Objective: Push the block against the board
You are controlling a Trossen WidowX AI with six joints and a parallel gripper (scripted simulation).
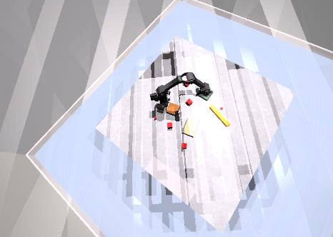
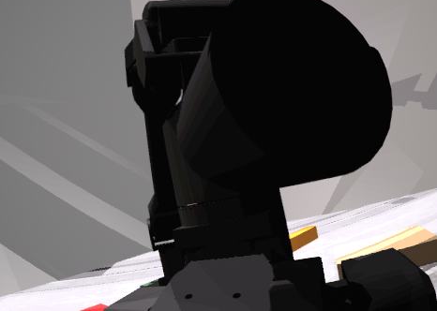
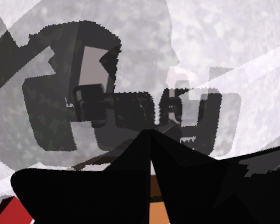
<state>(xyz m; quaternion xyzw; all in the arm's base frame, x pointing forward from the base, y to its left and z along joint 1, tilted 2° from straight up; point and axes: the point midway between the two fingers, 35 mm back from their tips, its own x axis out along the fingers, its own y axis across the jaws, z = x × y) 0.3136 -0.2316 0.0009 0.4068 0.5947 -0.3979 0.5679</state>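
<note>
My gripper tip is 100 mm to the right of the orange square block and 10 mm below it. Round my gripper tip: pale tan block 20 mm ahead, 320 mm to the left, 10 mm above; long yellow-orange bar 210 mm behind, 450 mm to the left, 10 mm above.
</note>
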